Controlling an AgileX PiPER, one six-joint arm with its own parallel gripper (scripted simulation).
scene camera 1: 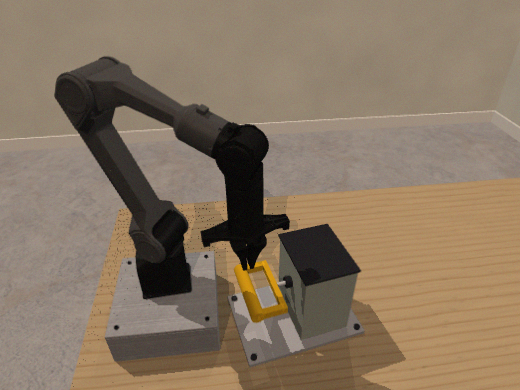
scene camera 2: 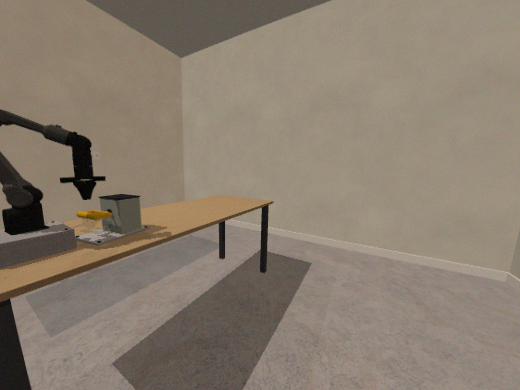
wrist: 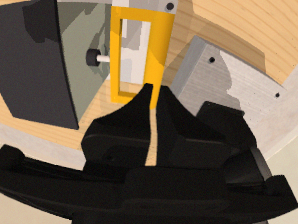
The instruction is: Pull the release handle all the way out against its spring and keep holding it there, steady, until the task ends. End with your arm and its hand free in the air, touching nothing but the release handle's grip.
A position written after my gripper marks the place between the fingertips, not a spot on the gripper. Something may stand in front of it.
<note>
I see my gripper (scene camera 1: 247, 265).
My gripper also shows in the wrist view (wrist: 154, 94).
</note>
